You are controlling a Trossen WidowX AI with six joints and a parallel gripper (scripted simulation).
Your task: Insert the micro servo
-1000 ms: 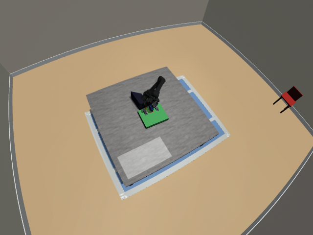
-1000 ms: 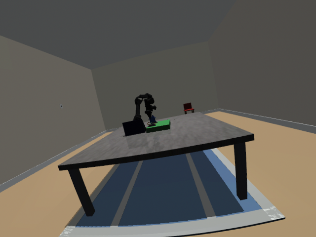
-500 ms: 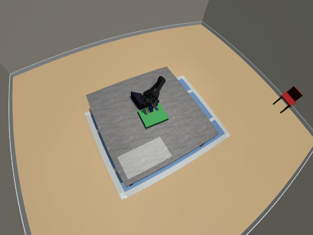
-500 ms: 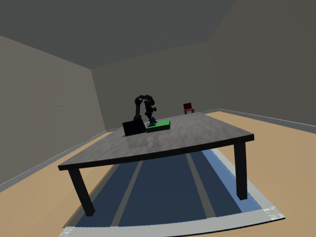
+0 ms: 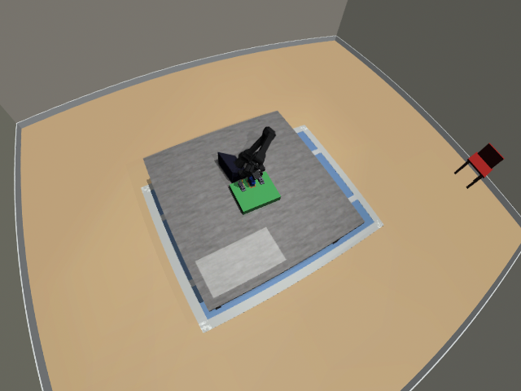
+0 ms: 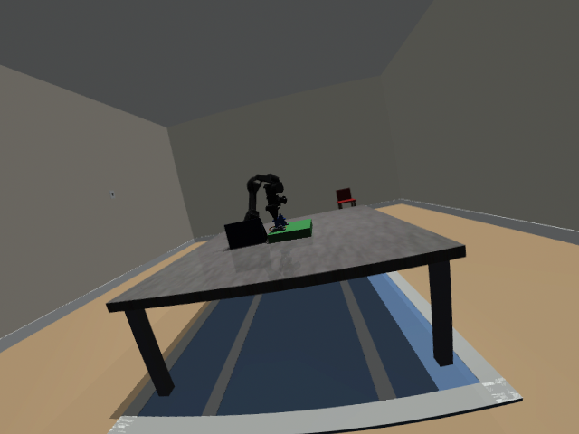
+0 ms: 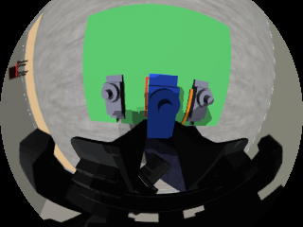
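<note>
Now: gripper tip 12 cm short of the green deck, 1 cm to the left of it and 8 cm above it.
</note>
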